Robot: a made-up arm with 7 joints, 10 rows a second.
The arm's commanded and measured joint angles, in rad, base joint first. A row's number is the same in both.
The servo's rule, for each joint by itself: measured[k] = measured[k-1] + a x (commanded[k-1-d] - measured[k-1]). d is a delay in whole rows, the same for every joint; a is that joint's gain. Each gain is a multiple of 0.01, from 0.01 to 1. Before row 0 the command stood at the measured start. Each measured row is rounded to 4 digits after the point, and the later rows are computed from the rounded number. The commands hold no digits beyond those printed.
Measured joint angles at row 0: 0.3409, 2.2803, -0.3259, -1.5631, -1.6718, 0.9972, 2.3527
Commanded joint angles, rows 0 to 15: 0.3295, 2.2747, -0.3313, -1.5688, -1.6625, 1.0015, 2.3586; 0.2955, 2.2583, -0.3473, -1.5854, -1.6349, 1.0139, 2.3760; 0.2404, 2.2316, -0.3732, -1.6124, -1.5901, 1.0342, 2.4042; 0.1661, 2.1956, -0.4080, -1.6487, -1.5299, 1.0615, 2.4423; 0.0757, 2.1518, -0.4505, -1.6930, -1.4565, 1.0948, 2.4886; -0.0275, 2.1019, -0.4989, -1.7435, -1.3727, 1.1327, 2.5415; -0.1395, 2.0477, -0.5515, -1.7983, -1.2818, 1.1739, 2.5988; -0.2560, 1.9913, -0.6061, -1.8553, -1.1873, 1.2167, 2.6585; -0.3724, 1.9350, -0.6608, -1.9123, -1.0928, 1.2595, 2.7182; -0.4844, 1.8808, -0.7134, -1.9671, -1.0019, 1.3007, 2.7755; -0.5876, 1.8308, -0.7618, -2.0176, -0.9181, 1.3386, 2.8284; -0.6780, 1.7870, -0.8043, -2.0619, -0.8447, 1.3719, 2.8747; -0.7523, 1.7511, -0.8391, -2.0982, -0.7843, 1.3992, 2.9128; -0.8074, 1.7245, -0.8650, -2.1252, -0.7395, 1.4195, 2.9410; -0.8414, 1.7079, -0.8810, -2.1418, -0.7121, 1.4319, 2.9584; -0.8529, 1.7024, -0.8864, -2.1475, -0.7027, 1.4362, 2.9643
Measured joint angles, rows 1 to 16: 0.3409, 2.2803, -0.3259, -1.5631, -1.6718, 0.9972, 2.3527; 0.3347, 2.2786, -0.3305, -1.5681, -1.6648, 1.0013, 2.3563; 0.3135, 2.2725, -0.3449, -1.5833, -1.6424, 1.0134, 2.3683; 0.2740, 2.2602, -0.3692, -1.6089, -1.6032, 1.0334, 2.3902; 0.2157, 2.2408, -0.4026, -1.6439, -1.5482, 1.0604, 2.4220; 0.1401, 2.2141, -0.4438, -1.6871, -1.4794, 1.0934, 2.4626; 0.0496, 2.1804, -0.4912, -1.7367, -1.3994, 1.1311, 2.5107; -0.0525, 2.1406, -0.5431, -1.7909, -1.3112, 1.1722, 2.5644; -0.1624, 2.0958, -0.5973, -1.8476, -1.2183, 1.2149, 2.6218; -0.2758, 2.0476, -0.6519, -1.9045, -1.1242, 1.2577, 2.6806; -0.3884, 1.9976, -0.7048, -1.9596, -1.0325, 1.2990, 2.7385; -0.4960, 1.9476, -0.7538, -2.0106, -0.9467, 1.3370, 2.7933; -0.5943, 1.8994, -0.7972, -2.0557, -0.8702, 1.3705, 2.8430; -0.6796, 1.8549, -0.8332, -2.0931, -0.8058, 1.3981, 2.8856; -0.7486, 1.8158, -0.8605, -2.1213, -0.7561, 1.4186, 2.9194; -0.7987, 1.7834, -0.8781, -2.1393, -0.7231, 1.4314, 2.9432
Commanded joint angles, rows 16 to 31: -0.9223, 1.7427, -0.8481, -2.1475, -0.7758, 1.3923, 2.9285; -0.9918, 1.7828, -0.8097, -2.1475, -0.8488, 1.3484, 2.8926; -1.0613, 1.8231, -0.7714, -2.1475, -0.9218, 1.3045, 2.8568; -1.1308, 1.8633, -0.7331, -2.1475, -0.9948, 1.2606, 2.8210; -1.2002, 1.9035, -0.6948, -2.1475, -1.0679, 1.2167, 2.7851; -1.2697, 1.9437, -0.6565, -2.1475, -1.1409, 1.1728, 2.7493; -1.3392, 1.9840, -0.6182, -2.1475, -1.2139, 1.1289, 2.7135; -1.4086, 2.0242, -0.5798, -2.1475, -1.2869, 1.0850, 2.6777; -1.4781, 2.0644, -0.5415, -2.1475, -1.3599, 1.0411, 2.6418; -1.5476, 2.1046, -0.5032, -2.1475, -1.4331, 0.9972, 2.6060; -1.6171, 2.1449, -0.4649, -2.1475, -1.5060, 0.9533, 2.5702; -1.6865, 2.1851, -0.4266, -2.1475, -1.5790, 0.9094, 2.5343; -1.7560, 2.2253, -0.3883, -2.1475, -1.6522, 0.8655, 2.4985; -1.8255, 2.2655, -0.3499, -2.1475, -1.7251, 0.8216, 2.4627; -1.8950, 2.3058, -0.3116, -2.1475, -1.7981, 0.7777, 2.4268; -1.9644, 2.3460, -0.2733, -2.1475, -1.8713, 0.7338, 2.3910
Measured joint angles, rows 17 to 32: -0.8280, 1.7591, -0.8852, -2.1465, -0.7078, 1.4360, 2.9561; -0.8789, 1.7542, -0.8533, -2.1474, -0.7588, 1.3940, 2.9393; -0.9399, 1.7628, -0.8158, -2.1475, -0.8263, 1.3502, 2.9108; -1.0055, 1.7809, -0.7776, -2.1475, -0.8979, 1.3063, 2.8779; -1.0732, 1.8056, -0.7393, -2.1475, -0.9706, 1.2624, 2.8432; -1.1418, 1.8350, -0.7010, -2.1475, -1.0436, 1.2185, 2.8078; -1.2109, 1.8676, -0.6627, -2.1475, -1.1166, 1.1746, 2.7721; -1.2802, 1.9025, -0.6244, -2.1475, -1.1896, 1.1307, 2.7364; -1.3495, 1.9390, -0.5860, -2.1475, -1.2626, 1.0868, 2.7006; -1.4189, 1.9766, -0.5477, -2.1475, -1.3356, 1.0429, 2.6647; -1.4884, 2.0150, -0.5094, -2.1475, -1.4087, 0.9990, 2.6289; -1.5579, 2.0540, -0.4711, -2.1475, -1.4817, 0.9551, 2.5931; -1.6273, 2.0933, -0.4328, -2.1475, -1.5547, 0.9112, 2.5572; -1.6968, 2.1329, -0.3945, -2.1475, -1.6278, 0.8673, 2.5214; -1.7663, 2.1727, -0.3561, -2.1475, -1.7008, 0.8234, 2.4856; -1.8358, 2.2126, -0.3178, -2.1475, -1.7738, 0.7795, 2.4497
